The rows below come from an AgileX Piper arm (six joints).
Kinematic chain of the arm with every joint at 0, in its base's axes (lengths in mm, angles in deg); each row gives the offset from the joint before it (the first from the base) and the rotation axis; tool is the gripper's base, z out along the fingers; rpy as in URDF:
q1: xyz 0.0 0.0 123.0 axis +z
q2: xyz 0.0 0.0 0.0 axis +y
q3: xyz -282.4 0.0 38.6 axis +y
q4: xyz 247.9 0.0 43.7 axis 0.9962 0 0.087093
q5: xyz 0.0 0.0 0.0 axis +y
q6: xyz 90.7 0.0 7.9 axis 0.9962 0 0.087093
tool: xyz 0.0 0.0 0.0 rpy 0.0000 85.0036 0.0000
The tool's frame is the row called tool.
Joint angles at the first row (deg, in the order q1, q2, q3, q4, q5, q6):
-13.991, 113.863, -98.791, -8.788, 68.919, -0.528
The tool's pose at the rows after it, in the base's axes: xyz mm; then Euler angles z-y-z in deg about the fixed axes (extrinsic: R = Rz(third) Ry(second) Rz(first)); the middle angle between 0 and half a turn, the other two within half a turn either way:
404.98, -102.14, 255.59, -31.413, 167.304, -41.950
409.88, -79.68, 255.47, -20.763, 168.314, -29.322
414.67, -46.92, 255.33, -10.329, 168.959, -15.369
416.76, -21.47, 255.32, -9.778, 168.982, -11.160
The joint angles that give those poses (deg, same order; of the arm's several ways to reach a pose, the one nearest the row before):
-12.819, 113.802, -98.930, -6.575, 69.118, -0.528
-10.171, 113.802, -98.980, -4.077, 69.167, -0.529
-6.069, 113.803, -98.996, -1.896, 69.300, -0.527
-2.593, 113.803, -98.995, -1.744, 69.299, -0.750

